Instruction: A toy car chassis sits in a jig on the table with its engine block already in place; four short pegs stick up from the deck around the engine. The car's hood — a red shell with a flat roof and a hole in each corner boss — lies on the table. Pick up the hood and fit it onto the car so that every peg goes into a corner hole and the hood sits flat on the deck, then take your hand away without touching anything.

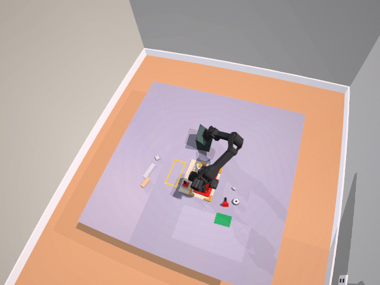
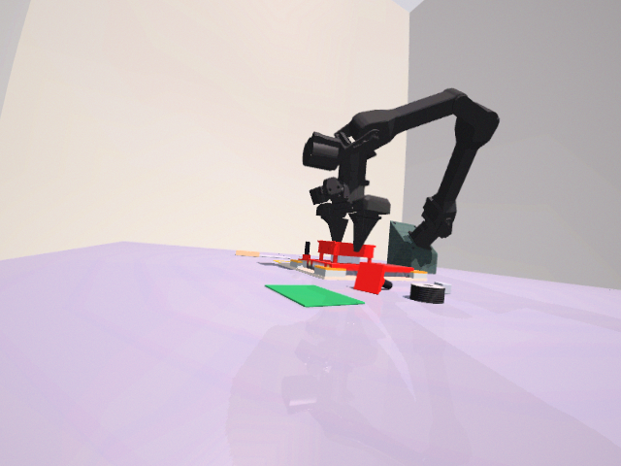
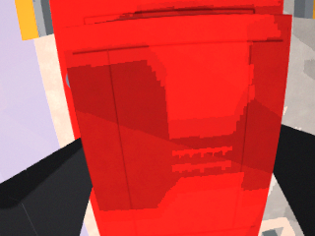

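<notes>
Right now my gripper tip is 1 cm to the right of the grey engine block and 2 cm above it. The rest, counted from my gripper tip: black wheel: 2 cm ahead, 23 cm to the left, 4 cm below; green flat pad: 16 cm ahead, 19 cm to the left, 5 cm below; red hood: 1 cm above.
</notes>
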